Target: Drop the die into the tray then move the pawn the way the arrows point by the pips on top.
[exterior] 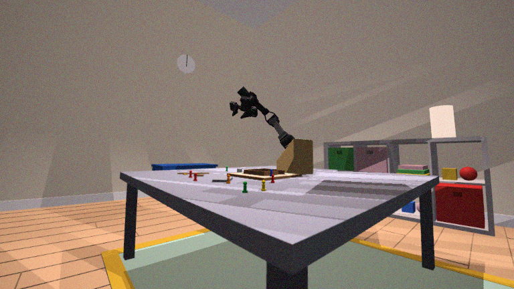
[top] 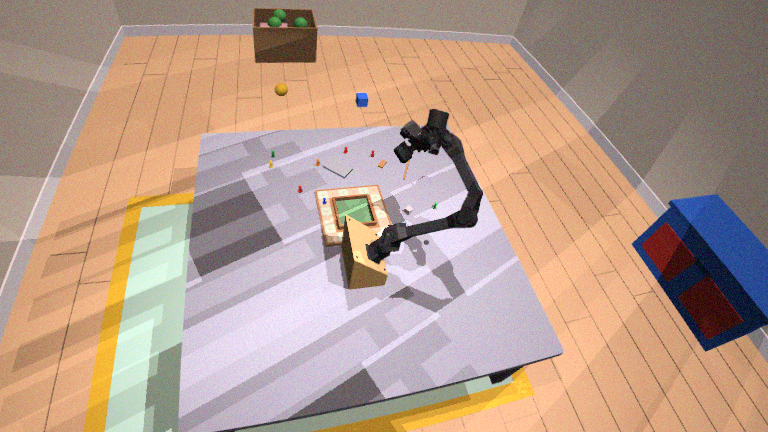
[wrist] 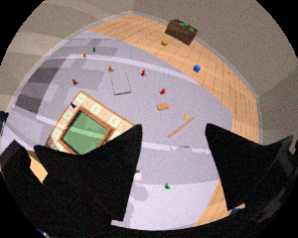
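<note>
Right now the white die is 33 cm below my gripper tip, 7 cm behind it and 6 cm to the right of it. From my gripper tip the other things lie so: dice tray 33 cm below, 18 cm to the left, 7 cm behind; thin stick 33 cm below, 21 cm ahead, 12 cm to the right; blue pawn 31 cm below, 30 cm to the left, 1 cm behind.
</note>
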